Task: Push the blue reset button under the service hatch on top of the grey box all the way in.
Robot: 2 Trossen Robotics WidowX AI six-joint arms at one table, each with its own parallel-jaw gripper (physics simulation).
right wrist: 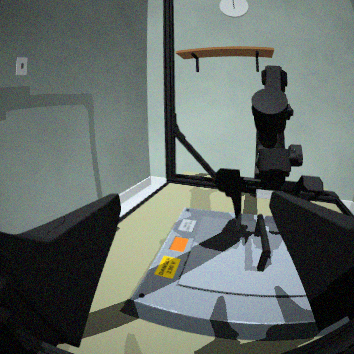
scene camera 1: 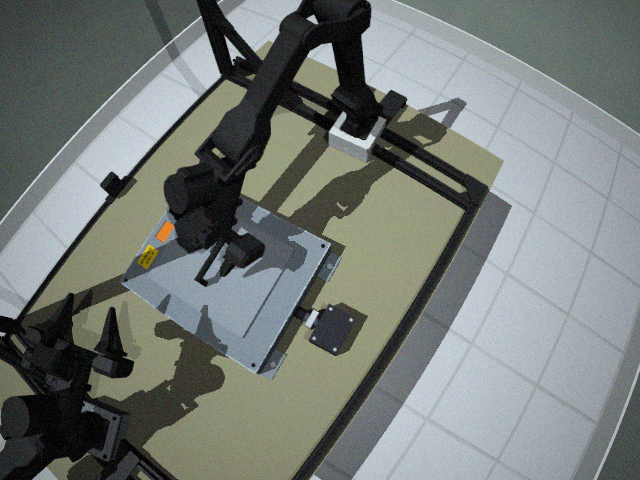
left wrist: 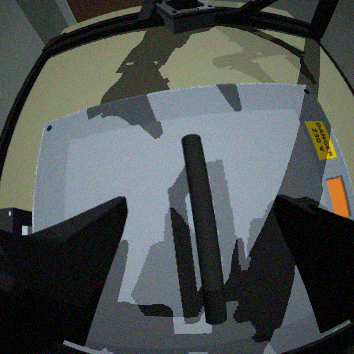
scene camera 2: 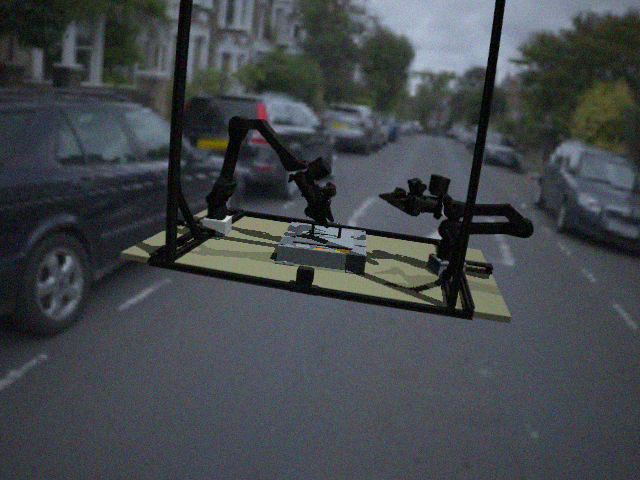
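The grey box [scene camera 1: 309,258] [scene camera 2: 310,257] [left wrist: 49,170] [right wrist: 200,320] stands on the table. Its service hatch [scene camera 1: 232,304] [left wrist: 110,160] [right wrist: 220,280] lies flat and closed in the top. A black bar handle [scene camera 1: 208,269] [left wrist: 202,220] [right wrist: 264,245] stands up from the hatch. The blue button does not show in any view. My left gripper [scene camera 1: 212,259] [scene camera 2: 323,221] [left wrist: 203,204] is open and empty, low over the hatch, pointing down, with its fingertips on either side of the handle in the left wrist view. My right gripper [scene camera 1: 91,303] [scene camera 2: 381,195] [right wrist: 197,200] is open and empty, raised beyond the box's other end.
A dark block [scene camera 1: 333,329] with a white connector sits beside the box. A yellow danger label [scene camera 1: 148,256] [left wrist: 321,140] [right wrist: 168,267] and an orange patch [scene camera 1: 165,231] [left wrist: 338,196] [right wrist: 179,244] lie along one box edge. Black frame rails [scene camera 1: 413,343] border the table.
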